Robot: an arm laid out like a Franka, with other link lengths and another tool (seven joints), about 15 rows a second.
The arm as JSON. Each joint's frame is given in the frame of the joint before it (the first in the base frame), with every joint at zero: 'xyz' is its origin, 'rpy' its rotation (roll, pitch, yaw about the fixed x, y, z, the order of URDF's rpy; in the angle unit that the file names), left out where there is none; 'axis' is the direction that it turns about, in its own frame. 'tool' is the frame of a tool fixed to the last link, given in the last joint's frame.
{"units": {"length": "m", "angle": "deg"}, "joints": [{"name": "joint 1", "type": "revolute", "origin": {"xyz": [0.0, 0.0, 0.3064], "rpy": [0.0, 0.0, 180.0]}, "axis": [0.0, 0.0, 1.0]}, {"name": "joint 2", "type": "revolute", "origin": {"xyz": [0.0, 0.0, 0.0], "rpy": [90.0, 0.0, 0.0]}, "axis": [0.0, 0.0, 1.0]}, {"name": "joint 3", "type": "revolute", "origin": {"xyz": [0.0, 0.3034, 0.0], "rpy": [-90.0, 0.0, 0.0]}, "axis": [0.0, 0.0, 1.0]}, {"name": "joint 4", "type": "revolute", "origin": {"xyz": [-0.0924, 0.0, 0.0], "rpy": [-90.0, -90.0, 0.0]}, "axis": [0.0, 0.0, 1.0]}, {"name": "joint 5", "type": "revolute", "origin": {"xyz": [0.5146, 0.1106, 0.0], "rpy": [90.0, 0.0, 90.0]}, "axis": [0.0, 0.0, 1.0]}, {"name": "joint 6", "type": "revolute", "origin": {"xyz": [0.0, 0.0, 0.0], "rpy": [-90.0, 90.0, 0.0]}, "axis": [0.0, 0.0, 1.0]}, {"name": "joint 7", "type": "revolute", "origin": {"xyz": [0.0, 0.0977, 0.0], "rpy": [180.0, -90.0, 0.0]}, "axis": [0.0, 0.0, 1.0]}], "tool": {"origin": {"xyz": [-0.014, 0.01, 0.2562], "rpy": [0.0, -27.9, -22.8]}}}
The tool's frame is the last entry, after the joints.
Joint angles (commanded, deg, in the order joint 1, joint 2, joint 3, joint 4, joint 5, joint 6, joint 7), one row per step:
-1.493, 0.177, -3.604, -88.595, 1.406, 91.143, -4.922
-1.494, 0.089, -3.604, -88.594, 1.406, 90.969, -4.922
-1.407, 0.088, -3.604, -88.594, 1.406, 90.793, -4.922
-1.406, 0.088, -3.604, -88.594, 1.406, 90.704, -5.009
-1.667, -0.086, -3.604, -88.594, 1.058, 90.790, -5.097
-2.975, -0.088, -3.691, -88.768, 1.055, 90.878, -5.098
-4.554, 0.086, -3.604, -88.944, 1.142, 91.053, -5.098
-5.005, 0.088, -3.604, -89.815, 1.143, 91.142, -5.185
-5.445, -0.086, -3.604, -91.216, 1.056, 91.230, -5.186
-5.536, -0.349, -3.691, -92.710, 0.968, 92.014, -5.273
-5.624, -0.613, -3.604, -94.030, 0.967, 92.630, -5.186
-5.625, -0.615, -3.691, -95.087, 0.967, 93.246, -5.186
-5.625, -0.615, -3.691, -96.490, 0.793, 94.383, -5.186
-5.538, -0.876, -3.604, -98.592, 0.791, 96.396, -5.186
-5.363, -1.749, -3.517, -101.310, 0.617, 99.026, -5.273
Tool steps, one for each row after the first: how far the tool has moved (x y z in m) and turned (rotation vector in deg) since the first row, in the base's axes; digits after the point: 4 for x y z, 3 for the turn. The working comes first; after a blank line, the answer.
Tool pose at each row, in the base's axes (x y z in m, rotation vector in deg; the steps are taken from these numbers as rounded here):
0.7014, -0.0431, 0.4791, -133.108, 87.586, 30.975
0.7004, -0.0431, 0.4799, -133.107, 87.613, 31.089
0.6997, -0.0419, 0.4796, -133.189, 87.582, 31.338
0.6993, -0.0419, 0.4795, -133.272, 87.521, 31.471
0.6988, -0.0466, 0.4816, -133.362, 87.841, 30.907
0.6974, -0.0637, 0.4800, -132.116, 89.379, 30.672
0.6965, -0.0815, 0.4763, -130.705, 90.985, 30.567
0.6941, -0.0868, 0.4672, -130.351, 91.662, 31.499
0.6897, -0.0919, 0.4546, -129.956, 92.592, 32.850
0.6880, -0.0943, 0.4432, -129.891, 92.909, 33.379
0.6862, -0.0941, 0.4334, -129.766, 93.159, 33.945
0.6855, -0.0950, 0.4232, -129.650, 93.416, 34.501
0.6857, -0.0958, 0.4100, -129.756, 93.638, 34.769
0.6869, -0.0940, 0.3938, -129.898, 93.418, 34.583
0.6871, -0.0917, 0.3792, -130.348, 92.872, 33.570

-0.0010, 0.0000, 0.0008, 0.013, 0.085, 0.003
-0.0017, 0.0012, 0.0005, 0.029, 0.258, 0.094
-0.0021, 0.0012, 0.0004, 0.033, 0.345, 0.184
-0.0026, -0.0035, 0.0025, -0.330, 0.116, 0.000
-0.0040, -0.0206, 0.0009, -0.322, 0.204, -1.396
-0.0049, -0.0384, -0.0028, -0.224, 0.373, -2.889
-0.0073, -0.0437, -0.0119, -0.129, 1.150, -3.252
-0.0117, -0.0488, -0.0245, -0.058, 2.291, -3.690
-0.0134, -0.0512, -0.0359, -0.070, 2.743, -3.792
-0.0152, -0.0510, -0.0457, 0.003, 3.180, -3.888
-0.0159, -0.0519, -0.0559, 0.061, 3.615, -3.984
-0.0157, -0.0527, -0.0691, -0.077, 3.901, -3.990
-0.0145, -0.0509, -0.0853, -0.094, 3.730, -3.844
-0.0143, -0.0486, -0.0999, -0.324, 2.966, -3.509

